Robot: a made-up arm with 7 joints.
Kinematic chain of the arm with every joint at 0, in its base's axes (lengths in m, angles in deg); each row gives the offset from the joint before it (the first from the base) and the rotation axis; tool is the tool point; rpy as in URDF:
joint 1: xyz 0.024 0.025 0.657 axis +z
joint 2: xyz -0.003 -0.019 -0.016 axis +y
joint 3: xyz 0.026 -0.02 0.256 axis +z
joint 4: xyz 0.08 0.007 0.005 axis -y
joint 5: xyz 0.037 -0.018 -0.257 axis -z
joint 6: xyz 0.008 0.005 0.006 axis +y
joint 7: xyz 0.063 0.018 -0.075 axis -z
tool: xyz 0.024 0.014 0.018 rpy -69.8 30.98 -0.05
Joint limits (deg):
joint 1: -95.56..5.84
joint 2: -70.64..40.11
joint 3: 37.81..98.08
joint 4: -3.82..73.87
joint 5: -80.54..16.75
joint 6: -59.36..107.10
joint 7: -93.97..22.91
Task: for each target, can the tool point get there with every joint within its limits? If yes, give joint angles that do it. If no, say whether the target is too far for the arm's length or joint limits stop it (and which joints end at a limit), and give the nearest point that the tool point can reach.
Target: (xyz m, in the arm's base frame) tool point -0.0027 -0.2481 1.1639
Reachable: no: joint limits stop it (at a limit: joint 1, joint 3, joint 4, joint 5, joint 7) | nearest point 0.1521 -0.1983 1.0422 | short by 0.203 m
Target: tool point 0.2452 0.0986 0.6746
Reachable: yes | joints -76.21 -48.32 71.44 28.93 -60.98 -17.56 -33.21
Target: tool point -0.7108 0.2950 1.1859
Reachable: no: too far | nearest point -0.2527 0.2552 0.9660 | short by 0.510 m
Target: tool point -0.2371 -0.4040 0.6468
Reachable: no: joint limits stop it (at a limit: joint 1, joint 3, joint 5, joint 6, joint 7) | nearest point 0.0307 -0.2195 0.6441 | short by 0.325 m
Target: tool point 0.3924 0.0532 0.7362
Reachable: yes | joints -57.50 6.13 69.19 66.39 -70.42 61.69 -34.81
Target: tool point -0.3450 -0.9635 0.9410
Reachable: no: too far | nearest point 0.1423 -0.4325 0.7721 | short by 0.740 m
